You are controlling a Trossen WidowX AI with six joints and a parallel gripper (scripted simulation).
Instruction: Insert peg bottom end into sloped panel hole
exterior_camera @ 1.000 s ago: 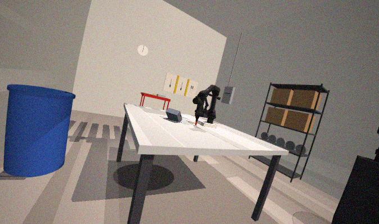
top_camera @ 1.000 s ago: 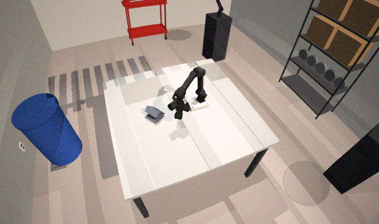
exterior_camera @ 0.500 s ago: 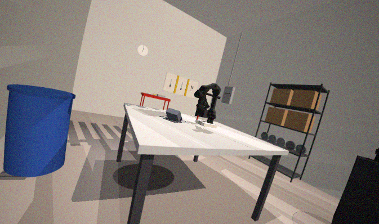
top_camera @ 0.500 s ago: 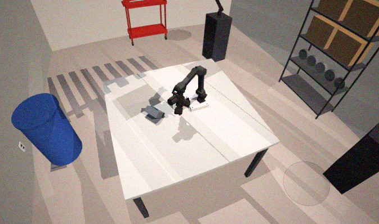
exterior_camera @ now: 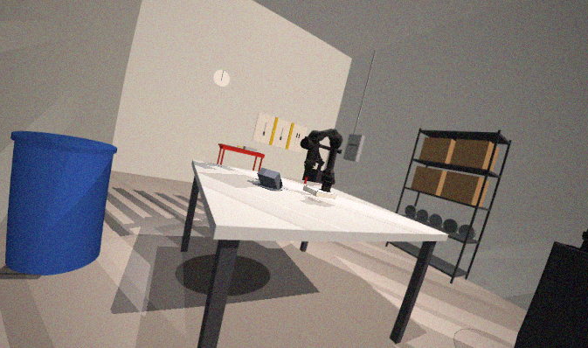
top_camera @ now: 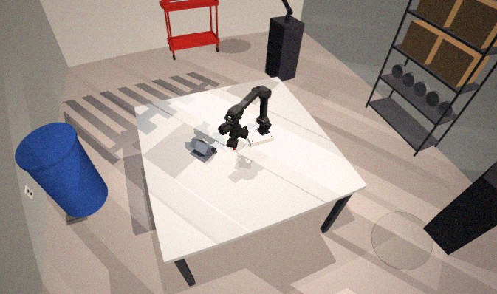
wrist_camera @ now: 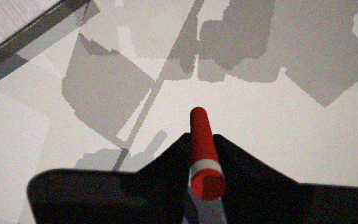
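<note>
My gripper tip is 16 cm short of the grey sloped panel, 14 cm to the left of it and 7 cm above it. From my gripper tip the other things lie so: red round peg (2 cm above).
</note>
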